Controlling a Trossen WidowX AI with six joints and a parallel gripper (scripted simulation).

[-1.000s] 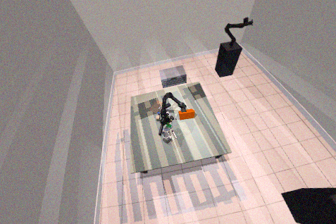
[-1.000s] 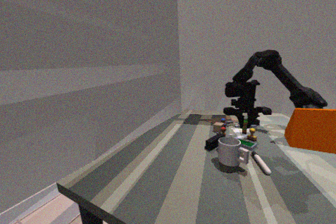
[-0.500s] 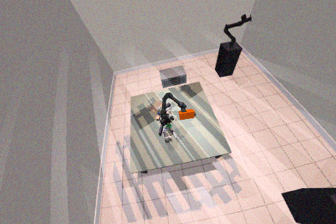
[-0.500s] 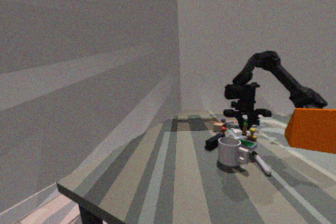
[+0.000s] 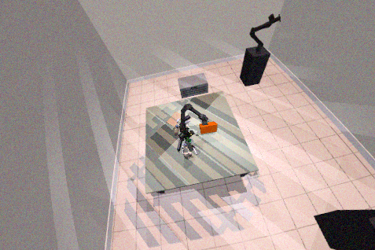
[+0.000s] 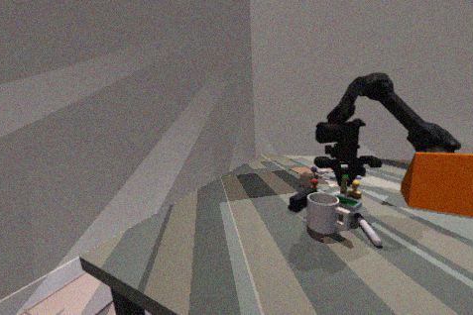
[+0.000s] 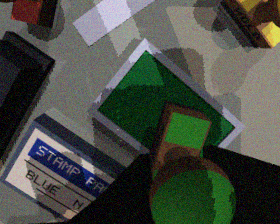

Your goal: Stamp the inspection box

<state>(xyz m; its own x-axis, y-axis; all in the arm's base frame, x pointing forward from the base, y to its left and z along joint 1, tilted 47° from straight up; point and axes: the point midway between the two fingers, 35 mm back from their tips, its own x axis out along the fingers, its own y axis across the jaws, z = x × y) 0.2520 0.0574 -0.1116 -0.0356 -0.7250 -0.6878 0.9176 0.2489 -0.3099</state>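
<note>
Now: gripper tip 6 cm above the green ink pad. From my gripper tip the other things lie so: green-knobbed stamp right at my gripper tip; then yellow-knobbed stamp 8 cm to the right, 5 cm below, 4 cm behind; then red-topped stamp 10 cm ahead, 6 cm to the right, 5 cm below.
</note>
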